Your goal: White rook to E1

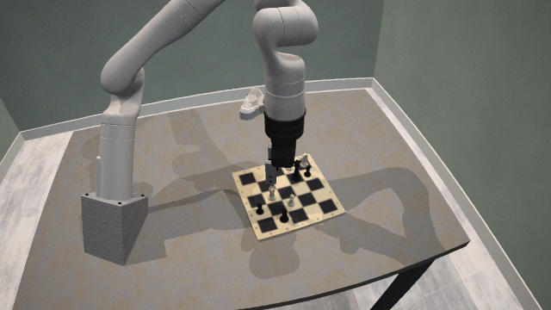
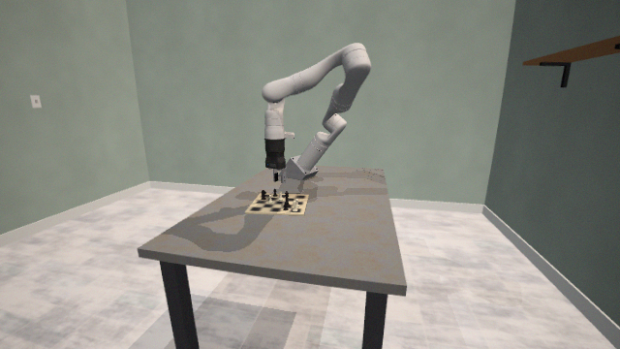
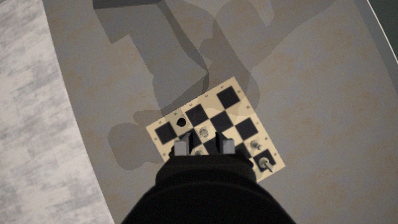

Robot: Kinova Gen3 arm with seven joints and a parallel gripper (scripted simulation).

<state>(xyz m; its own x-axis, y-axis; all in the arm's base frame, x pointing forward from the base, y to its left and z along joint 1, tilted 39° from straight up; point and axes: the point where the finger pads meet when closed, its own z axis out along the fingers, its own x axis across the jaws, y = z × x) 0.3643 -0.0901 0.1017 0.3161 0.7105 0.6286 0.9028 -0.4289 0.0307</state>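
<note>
My gripper is now 8 cm above the rook. Round my hand: small chessboard: 10 cm below, 4 cm ahead, 1 cm to the left.
</note>
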